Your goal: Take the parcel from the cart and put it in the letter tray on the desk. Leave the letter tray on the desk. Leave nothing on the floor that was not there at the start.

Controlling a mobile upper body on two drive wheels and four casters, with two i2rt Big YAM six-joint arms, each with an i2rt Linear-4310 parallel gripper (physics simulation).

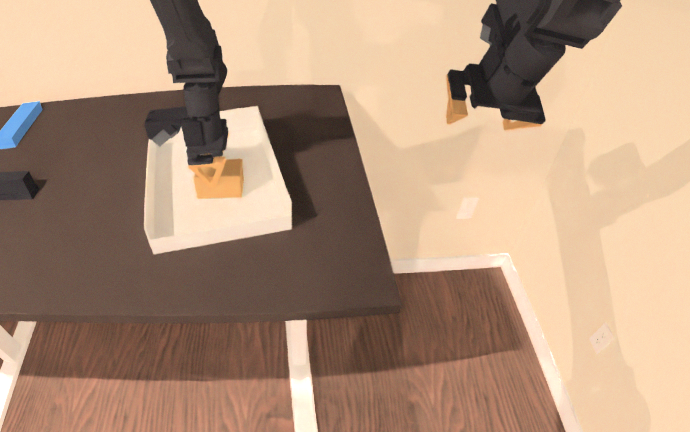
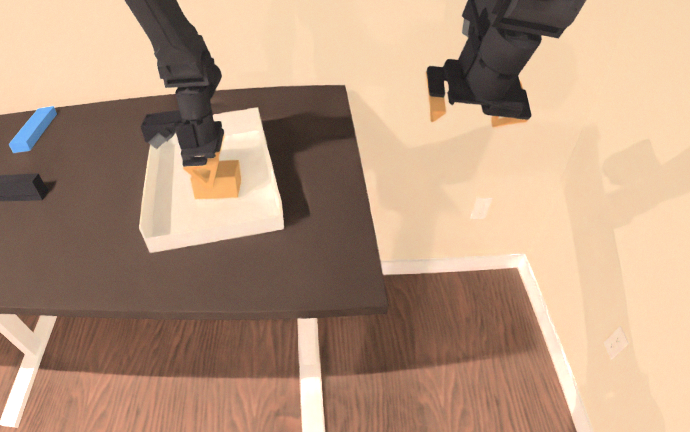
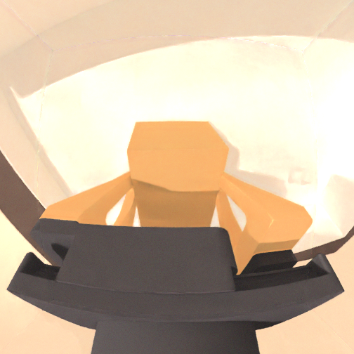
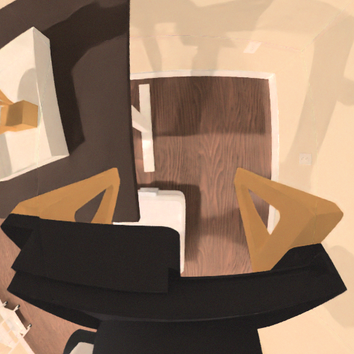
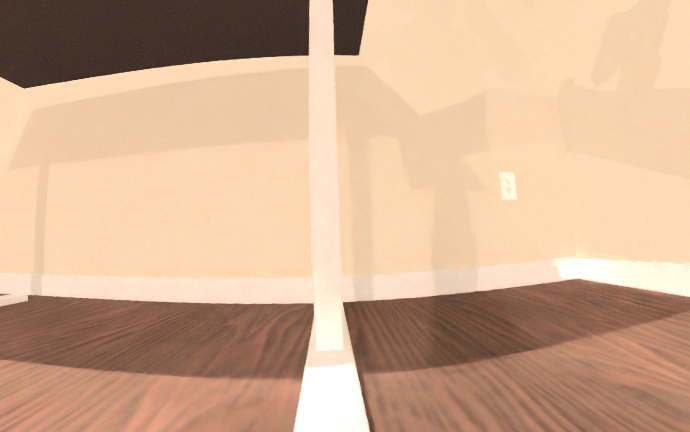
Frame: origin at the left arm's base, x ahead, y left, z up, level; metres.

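Where they show: left gripper, fingertip midpoint: point(image 1: 213, 176) point(image 2: 211, 177); right gripper, fingertip midpoint: point(image 1: 476, 123) point(image 2: 462, 120).
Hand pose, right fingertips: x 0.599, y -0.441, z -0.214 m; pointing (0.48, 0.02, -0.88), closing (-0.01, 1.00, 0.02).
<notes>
After its pixels a point has its place.
The parcel, an orange box point(image 1: 224, 187) {z -0.429, x 0.687, y -0.036 m} point(image 2: 221, 188) {z -0.430, x 0.687, y -0.037 m} point(image 3: 176, 155) point(image 4: 22, 115), is inside the outline of the white letter tray point(image 1: 231, 234) {z -0.446, x 0.582, y -0.062 m} point(image 2: 224, 235) {z -0.450, x 0.582, y -0.062 m} point(image 4: 52, 127). Whether its underside touches the tray floor cannot be told. The tray stands on the dark desk point(image 1: 229, 284) {z -0.460, x 0.485, y -0.068 m} point(image 2: 229, 279) {z -0.460, x 0.492, y -0.085 m} point(image 4: 105, 100). My left gripper point(image 3: 176, 175) is shut on the parcel, its orange fingers on both sides of it. My right gripper point(image 1: 487, 122) {z -0.213, x 0.599, y -0.441 m} point(image 2: 464, 119) {z -0.213, x 0.599, y -0.441 m} point(image 4: 176, 174) is open and empty, off to the right of the desk. The cart cannot be made out for certain.
A blue block point(image 1: 21, 124) {z -0.432, x 0.956, y 0.608 m} point(image 2: 33, 129) {z -0.430, x 0.950, y 0.612 m} and a black block point(image 1: 17, 185) {z -0.421, x 0.684, y 0.443 m} point(image 2: 22, 187) {z -0.421, x 0.683, y 0.459 m} lie on the desk left of the tray. A white desk leg point(image 1: 301, 366) point(image 2: 311, 366) point(image 5: 324, 203) {z -1.121, x 0.776, y -0.179 m} stands below. Walls are behind and to the right. A white rounded object point(image 4: 162, 215) shows below the desk edge.
</notes>
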